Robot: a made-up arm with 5 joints.
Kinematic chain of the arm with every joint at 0, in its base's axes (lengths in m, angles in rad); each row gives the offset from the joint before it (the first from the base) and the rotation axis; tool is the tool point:
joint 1: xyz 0 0 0.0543 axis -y
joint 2: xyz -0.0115 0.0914 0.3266 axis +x
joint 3: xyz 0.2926 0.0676 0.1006 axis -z
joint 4: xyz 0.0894 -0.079 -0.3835 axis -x
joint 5: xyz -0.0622 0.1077 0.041 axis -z
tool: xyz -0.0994 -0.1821 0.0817
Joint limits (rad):
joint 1: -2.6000..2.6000
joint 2: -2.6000..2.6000
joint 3: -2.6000..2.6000
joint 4: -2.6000..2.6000
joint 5: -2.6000..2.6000
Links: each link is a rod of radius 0.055 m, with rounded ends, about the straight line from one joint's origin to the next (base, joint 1, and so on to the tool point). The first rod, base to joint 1, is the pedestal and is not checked.
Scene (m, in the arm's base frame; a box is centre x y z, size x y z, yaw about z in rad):
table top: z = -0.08
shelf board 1: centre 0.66 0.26 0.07 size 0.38 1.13 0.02 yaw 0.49
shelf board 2: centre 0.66 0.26 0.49 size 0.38 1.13 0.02 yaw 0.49
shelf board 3: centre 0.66 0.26 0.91 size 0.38 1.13 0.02 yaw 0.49
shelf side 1: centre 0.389 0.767 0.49 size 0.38 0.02 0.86 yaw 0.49
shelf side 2: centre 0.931 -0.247 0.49 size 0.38 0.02 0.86 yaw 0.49
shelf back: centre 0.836 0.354 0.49 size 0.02 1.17 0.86 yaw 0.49
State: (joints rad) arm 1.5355 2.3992 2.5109 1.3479 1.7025
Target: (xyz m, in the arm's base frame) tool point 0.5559 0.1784 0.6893
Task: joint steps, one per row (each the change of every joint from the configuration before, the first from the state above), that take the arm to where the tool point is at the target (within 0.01 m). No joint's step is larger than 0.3 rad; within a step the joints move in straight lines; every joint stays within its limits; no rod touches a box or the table.
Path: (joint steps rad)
1: -0.2746 0.0335 -0.0300 -0.0555 -0.0578
2: -0.2746 0.0334 -0.0299 -0.0556 -0.0579
3: -0.2746 0.0335 -0.0300 -0.0555 -0.0578
4: -0.2747 0.0335 -0.0299 -0.0555 -0.0579
5: -0.2746 0.0334 -0.0300 -0.0556 -0.0578
6: -0.2746 0.0335 -0.0299 -0.0555 -0.0579

